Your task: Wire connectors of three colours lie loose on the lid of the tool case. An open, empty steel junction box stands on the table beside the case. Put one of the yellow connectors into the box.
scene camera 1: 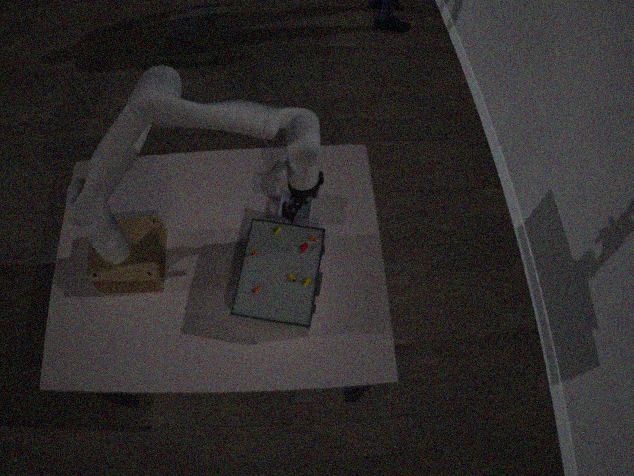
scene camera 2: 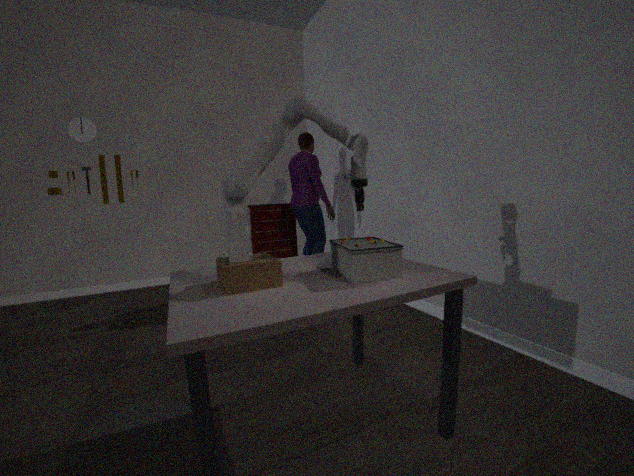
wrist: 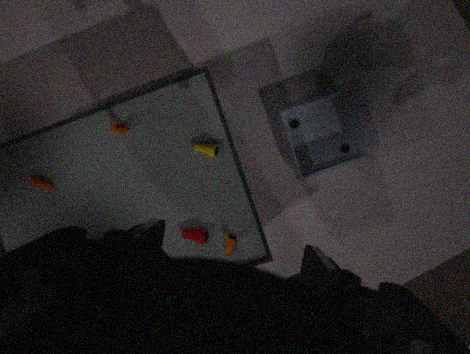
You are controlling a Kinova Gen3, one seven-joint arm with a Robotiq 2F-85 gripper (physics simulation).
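Seen in the pictures: gripper, fingertip midpoint: (scene camera 1: 303,208) (scene camera 2: 360,211) (wrist: 232,247); arm's base, link origin: (scene camera 1: 117,250) (scene camera 2: 241,259).
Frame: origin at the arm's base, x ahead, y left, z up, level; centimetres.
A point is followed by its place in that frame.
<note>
My gripper (scene camera 1: 293,215) @(y 7.2, x 56.9, z 15.6 cm) (scene camera 2: 359,219) @(y 7.2, x 56.9, z 15.6 cm) (wrist: 232,247) @(y 7.2, x 56.9, z 15.6 cm) is open and empty, pointing down above the level of the lid, near the lid edge facing the junction box. The tool case lid (scene camera 1: 273,268) @(y -5.0, x 49.1, z 2.4 cm) (wrist: 160,175) @(y 0.8, x 49.9, z 2.4 cm) carries the loose connectors. One yellow connector (scene camera 1: 277,230) @(y 6.6, x 49.6, z 3.4 cm) (wrist: 206,148) @(y 6.9, x 49.6, z 3.6 cm) lies near that edge. Two more yellow connectors, one (scene camera 1: 291,277) @(y -8.1, x 54.3, z 3.8 cm) beside another (scene camera 1: 307,281) @(y -9.0, x 58.7, z 3.5 cm), lie farther back. A red connector (scene camera 1: 303,247) @(y 1.3, x 57.3, z 3.5 cm) (wrist: 195,235) @(y 1.7, x 57.4, z 3.7 cm) and an orange connector (scene camera 1: 312,238) @(y 4.4, x 59.8, z 3.3 cm) (wrist: 230,245) @(y 4.5, x 60.0, z 3.3 cm) lie close together. The open steel junction box (wrist: 317,122) @(y 22.1, x 52.3, z -10.1 cm) stands beside the case, partly hidden by the gripper in scene camera 1's view.
Two other orange connectors, one (scene camera 1: 254,252) @(y -1.1, x 43.6, z 4.4 cm) (wrist: 119,128) @(y -0.4, x 43.7, z 3.8 cm) and another (scene camera 1: 256,290) @(y -12.1, x 44.8, z 3.5 cm) (wrist: 42,182) @(y -11.3, x 44.8, z 3.2 cm), lie on the lid. A wooden box (scene camera 1: 145,276) @(y -8.1, x 10.9, z 0.0 cm) (scene camera 2: 250,276) @(y -10.0, x 1.9, z -4.6 cm) stands by the arm's base on the table (scene camera 1: 215,363) @(y -30.5, x 32.5, z -10.3 cm) (scene camera 2: 230,317) @(y -32.5, x -7.6, z -10.2 cm). A person (scene camera 2: 305,174) stands behind the table.
</note>
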